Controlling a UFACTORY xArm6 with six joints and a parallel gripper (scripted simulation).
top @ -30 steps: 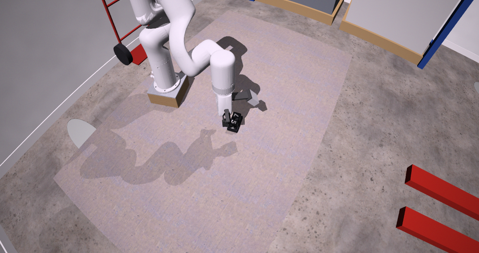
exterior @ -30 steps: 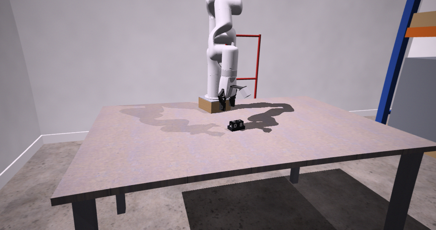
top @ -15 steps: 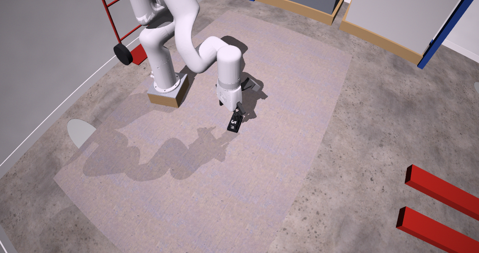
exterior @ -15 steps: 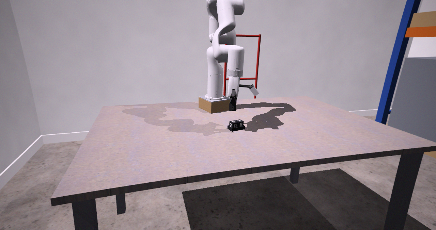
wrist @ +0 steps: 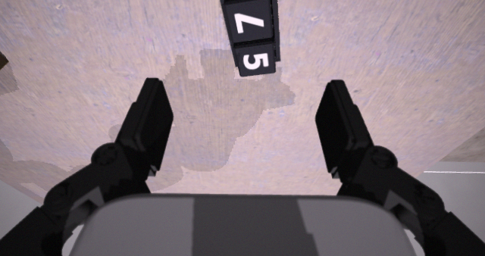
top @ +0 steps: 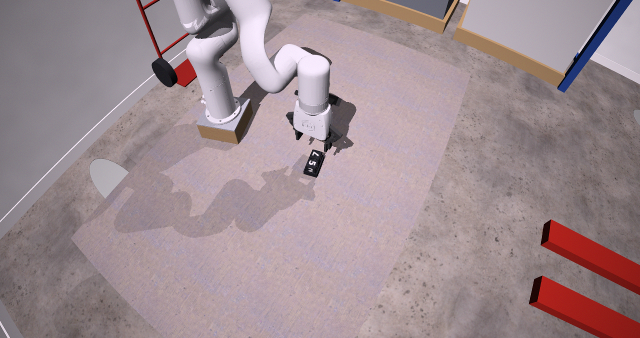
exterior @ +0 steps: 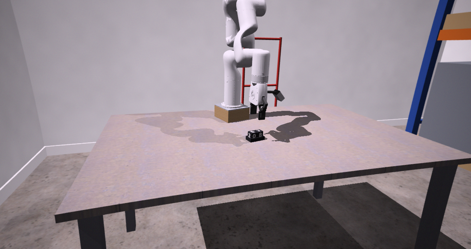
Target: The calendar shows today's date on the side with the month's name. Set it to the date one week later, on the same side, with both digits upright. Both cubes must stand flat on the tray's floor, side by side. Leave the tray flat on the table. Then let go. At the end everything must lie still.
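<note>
The black tray lies 110 mm below my hand and 10 mm to the right of it.
</note>
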